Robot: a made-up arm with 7 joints.
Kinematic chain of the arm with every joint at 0, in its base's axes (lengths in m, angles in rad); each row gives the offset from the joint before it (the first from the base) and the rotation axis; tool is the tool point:
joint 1: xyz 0 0 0.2 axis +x
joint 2: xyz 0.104 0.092 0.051 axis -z
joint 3: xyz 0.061 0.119 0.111 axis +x
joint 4: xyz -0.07 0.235 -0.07 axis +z
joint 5: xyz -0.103 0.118 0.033 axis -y
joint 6: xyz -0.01 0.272 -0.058 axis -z
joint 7: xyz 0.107 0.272 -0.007 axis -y
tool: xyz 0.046 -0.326 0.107
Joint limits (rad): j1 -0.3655..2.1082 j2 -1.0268..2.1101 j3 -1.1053..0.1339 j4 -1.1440..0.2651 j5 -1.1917..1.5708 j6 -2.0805..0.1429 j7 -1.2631..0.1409
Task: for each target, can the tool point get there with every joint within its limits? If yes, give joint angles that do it. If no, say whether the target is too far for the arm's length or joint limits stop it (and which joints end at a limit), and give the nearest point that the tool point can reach.
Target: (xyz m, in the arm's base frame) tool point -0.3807 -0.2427 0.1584
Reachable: no: joint limits stop it (at a limit: joint 1, joint 2, joint 4, joint 5, joint 6, joint 7) | nearest point -0.5442 -0.3431 0.2363 | short by 0.207 m
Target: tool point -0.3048 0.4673 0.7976
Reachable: yes | joints 0.4995 -0.5288 -0.0154 0.1302 1.1687 -0.1705 -0.8703
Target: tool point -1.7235 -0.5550 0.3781
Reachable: no: too far | nearest point -0.8416 -0.3848 0.3662 | short by 0.898 m
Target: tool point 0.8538 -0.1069 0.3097
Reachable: yes | joints 1.5849 1.7225 -0.3151 0.1391 1.2336 -0.2672 -0.2491
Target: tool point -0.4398 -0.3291 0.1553
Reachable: no: joint limits stop it (at a limit: joint 1, joint 2, joint 3, joint 4, joint 5, joint 6) | nearest point -0.5330 -0.3795 0.2118 | short by 0.120 m
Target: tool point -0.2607 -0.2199 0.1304
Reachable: no: joint limits stop it (at a limit: joint 1, joint 2, joint 3, joint 4, joint 7) | nearest point -0.0017 -0.3231 0.0824 | short by 0.283 m
